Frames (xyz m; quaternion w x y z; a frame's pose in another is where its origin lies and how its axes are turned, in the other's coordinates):
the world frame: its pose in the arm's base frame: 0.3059 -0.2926 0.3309 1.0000 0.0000 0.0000 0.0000
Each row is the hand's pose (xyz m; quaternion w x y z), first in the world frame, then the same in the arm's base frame.
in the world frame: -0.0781 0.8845 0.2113 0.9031 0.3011 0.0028 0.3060
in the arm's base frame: 0.2278 0.5919 0.5422 0.9031 0.3011 0.0028 0.3060
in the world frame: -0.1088 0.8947 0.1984 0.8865 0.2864 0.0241 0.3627
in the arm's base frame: 0.1971 0.6021 0.5293 0.8865 0.2864 0.0241 0.3627
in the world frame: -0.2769 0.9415 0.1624 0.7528 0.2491 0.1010 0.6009
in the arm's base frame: 0.0290 0.6489 0.4933 0.7528 0.2491 0.1010 0.6009
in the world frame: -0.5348 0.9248 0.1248 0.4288 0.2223 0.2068 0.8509
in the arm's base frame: -0.2289 0.6322 0.4557 0.4288 0.2223 0.2068 0.8509
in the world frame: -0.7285 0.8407 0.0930 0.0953 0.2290 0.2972 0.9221
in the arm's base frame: -0.4226 0.5481 0.4239 0.0953 0.2290 0.2972 0.9220
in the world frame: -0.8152 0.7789 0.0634 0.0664 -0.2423 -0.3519 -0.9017
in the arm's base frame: -0.5093 0.4863 0.3943 0.0664 -0.2423 -0.3519 -0.9017
